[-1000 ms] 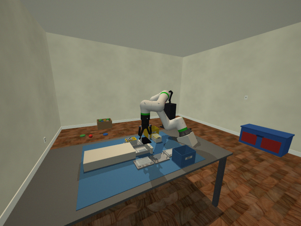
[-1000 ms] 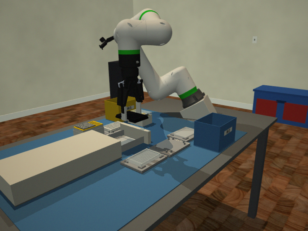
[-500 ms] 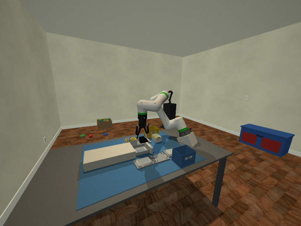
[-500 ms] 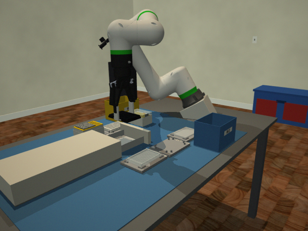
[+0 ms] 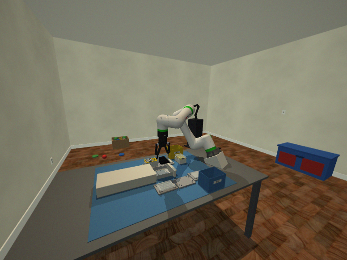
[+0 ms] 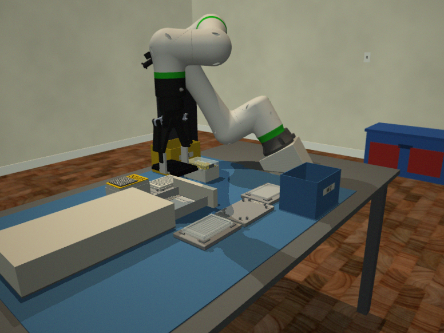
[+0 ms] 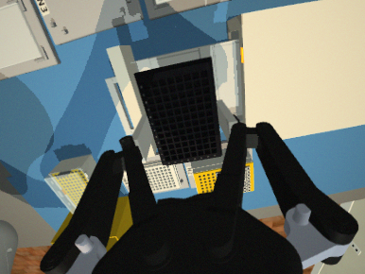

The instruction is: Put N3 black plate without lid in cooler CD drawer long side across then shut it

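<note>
My hand is 14 cm above the drawer, 3 cm short of it and 1 cm to the left of it. Round my hand: yellow tip box (20 cm to the right, 11 cm below); then cooler CD (16 cm ahead, 13 cm below, 4 cm to the right); then black plate (2 cm below).
</note>
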